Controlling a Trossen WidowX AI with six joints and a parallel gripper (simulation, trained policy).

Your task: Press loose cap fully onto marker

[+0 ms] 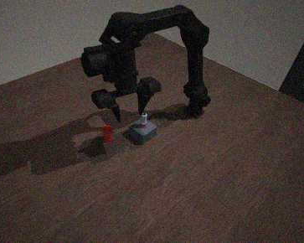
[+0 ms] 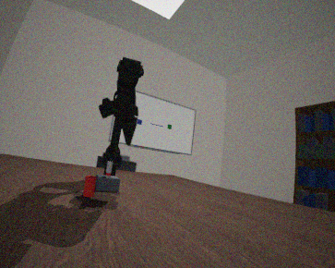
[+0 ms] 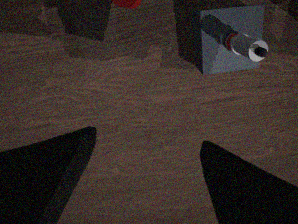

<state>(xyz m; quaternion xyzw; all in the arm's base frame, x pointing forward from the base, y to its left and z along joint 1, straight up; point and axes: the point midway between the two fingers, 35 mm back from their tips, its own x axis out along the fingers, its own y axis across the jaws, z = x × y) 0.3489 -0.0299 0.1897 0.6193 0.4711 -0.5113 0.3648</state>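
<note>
My gripper tip is now 10 mm short of the red cap, 90 mm to the left of it and 130 mm above it. From my gripper tip the other things lie so: grey holder block (100 mm behind, 30 mm to the right, 140 mm below).
</note>
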